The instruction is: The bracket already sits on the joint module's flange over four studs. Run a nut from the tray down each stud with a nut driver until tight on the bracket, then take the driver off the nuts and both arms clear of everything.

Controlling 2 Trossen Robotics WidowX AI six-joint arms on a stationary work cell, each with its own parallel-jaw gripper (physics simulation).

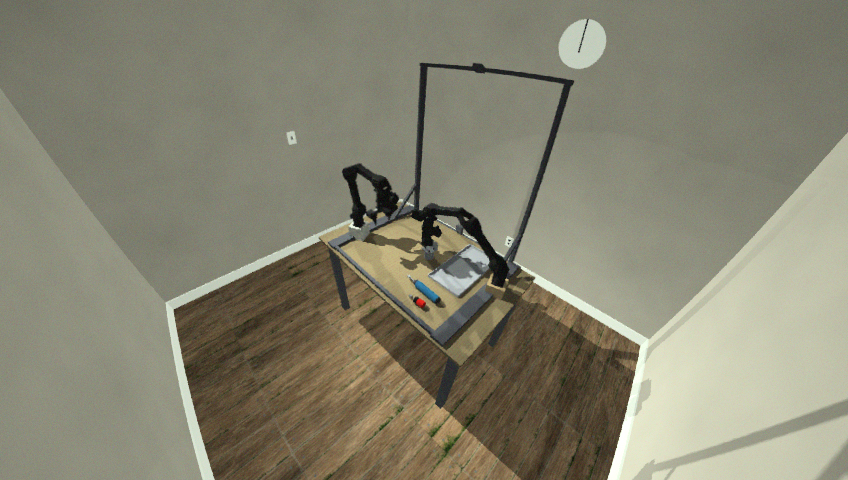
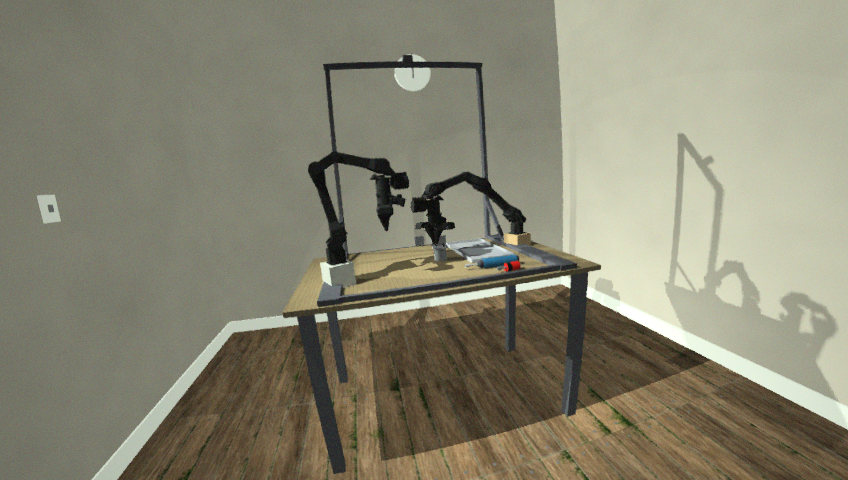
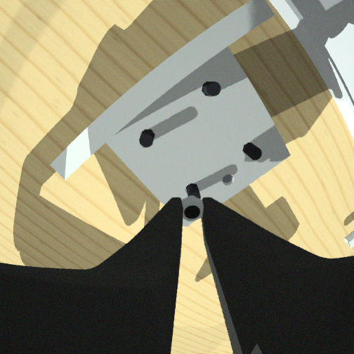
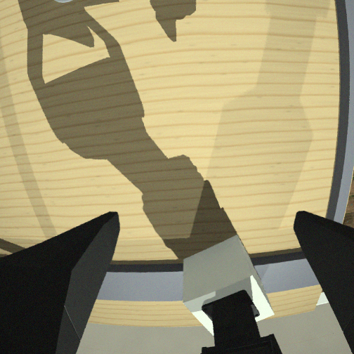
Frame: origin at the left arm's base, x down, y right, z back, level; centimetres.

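Seen in the pictures: left gripper, fingertip midpoint: [image 1: 425, 246] [image 2: 435, 244]; right gripper, fingertip midpoint: [image 1: 382, 222] [image 2: 386, 229]; left arm's base at its link origin: [image 1: 498, 282] [image 2: 517, 233]; right arm's base at its link origin: [image 1: 358, 224] [image 2: 336, 262].
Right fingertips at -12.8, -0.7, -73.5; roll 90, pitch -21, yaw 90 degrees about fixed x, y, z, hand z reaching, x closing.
Pixels of each thing's top centre, then the offset from my right fingertips to it, as dx, dy, dz. "pt": a spot on its surface instead.
- joint module at its top centre: [image 2: 439, 244] [image 1: 429, 247] +12.3, +7.3, +28.8
- blue-handled driver at a spot on its surface: [image 2: 498, 261] [image 1: 422, 291] pt +17.0, -21.8, +39.6
- smaller red-handled driver at its top centre: [image 2: 507, 262] [image 1: 416, 297] +16.3, -27.8, +39.1
- pale tray at a spot on its surface: [image 1: 445, 287] pt +18.5, -11.9, +48.5
The grey bracket [image 3: 185, 135] stands on the joint module [image 1: 429, 254] [image 2: 439, 255], with four dark studs up through its plate. My left gripper [image 1: 429, 243] [image 2: 438, 243] [image 3: 190, 206] is shut on a small grey nut [image 3: 192, 210], right beside the stud [image 3: 193, 190] nearest the fingers. No nut shows on the other three studs. My right gripper [image 1: 382, 218] [image 2: 386, 229] [image 4: 209, 221] is open and empty, high above the table at the left. The blue-handled driver [image 1: 427, 291] [image 2: 498, 261] and a smaller red-handled driver [image 1: 420, 302] [image 2: 512, 266] lie near the front edge.
The pale tray [image 1: 445, 287] lies right of the module; its nuts are too small to tell. A dark overhead frame [image 1: 420, 136] [image 2: 483, 130] stands at the table's back. The right arm's white base block [image 2: 338, 273] [image 4: 215, 267] is at the left.
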